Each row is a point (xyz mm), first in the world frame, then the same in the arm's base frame.
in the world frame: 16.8 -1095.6 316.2
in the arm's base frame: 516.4 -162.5 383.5
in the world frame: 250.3 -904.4 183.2
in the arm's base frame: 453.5 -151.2 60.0
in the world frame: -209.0 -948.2 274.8
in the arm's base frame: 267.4 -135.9 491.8
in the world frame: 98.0 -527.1 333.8
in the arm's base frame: 158.6 166.6 77.4
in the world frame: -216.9 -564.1 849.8
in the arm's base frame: 222.9 552.6 539.6
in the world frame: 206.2 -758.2 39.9
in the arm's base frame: 264.4 -195.6 -18.2
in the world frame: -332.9 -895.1 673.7
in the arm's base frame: 324.6 216.5 715.0
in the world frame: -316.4 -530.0 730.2
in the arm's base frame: 93.6 462.8 564.1
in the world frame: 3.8 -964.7 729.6
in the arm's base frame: 585.2 253.2 486.7
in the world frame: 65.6 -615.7 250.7
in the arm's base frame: 170.3 46.4 112.5
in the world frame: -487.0 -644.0 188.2
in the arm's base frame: -142.4 -66.5 559.2
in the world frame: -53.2 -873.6 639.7
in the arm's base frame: 450.7 222.6 462.1
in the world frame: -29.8 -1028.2 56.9
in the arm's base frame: 335.0 -346.8 299.6
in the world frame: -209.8 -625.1 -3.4
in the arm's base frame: -80.9 -193.9 252.8
